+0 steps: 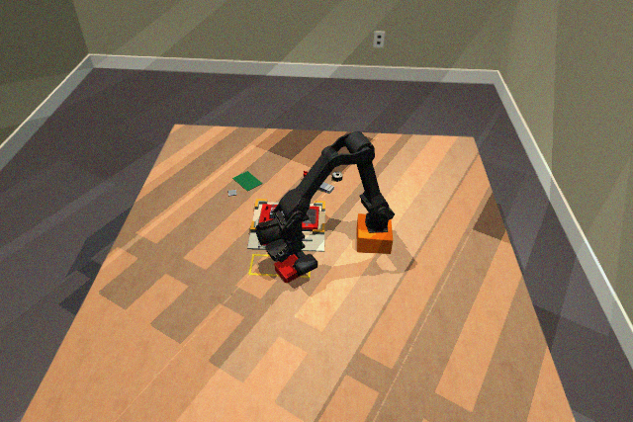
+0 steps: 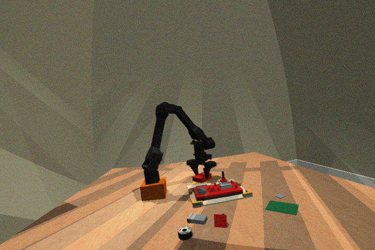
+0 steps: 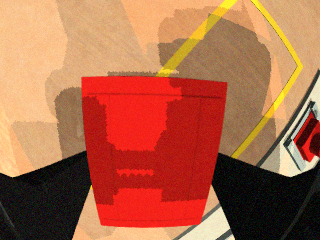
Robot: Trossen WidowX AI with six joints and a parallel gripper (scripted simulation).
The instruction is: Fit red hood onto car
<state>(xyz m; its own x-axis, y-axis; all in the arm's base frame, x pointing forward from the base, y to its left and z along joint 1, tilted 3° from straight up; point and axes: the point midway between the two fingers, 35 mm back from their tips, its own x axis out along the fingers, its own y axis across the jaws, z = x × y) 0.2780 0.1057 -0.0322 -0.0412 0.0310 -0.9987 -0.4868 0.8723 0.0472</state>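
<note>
Now: gripper tip 220 mm to the left of the grey engine block, 40 mm short of it and 20 mm below it. The rest, counted from my gripper tip: white jig 210 mm to the right, 10 mm ahead; then red hood 10 mm above; then small grey tile 390 mm to the right, 200 mm ahead, 10 mm below.
</note>
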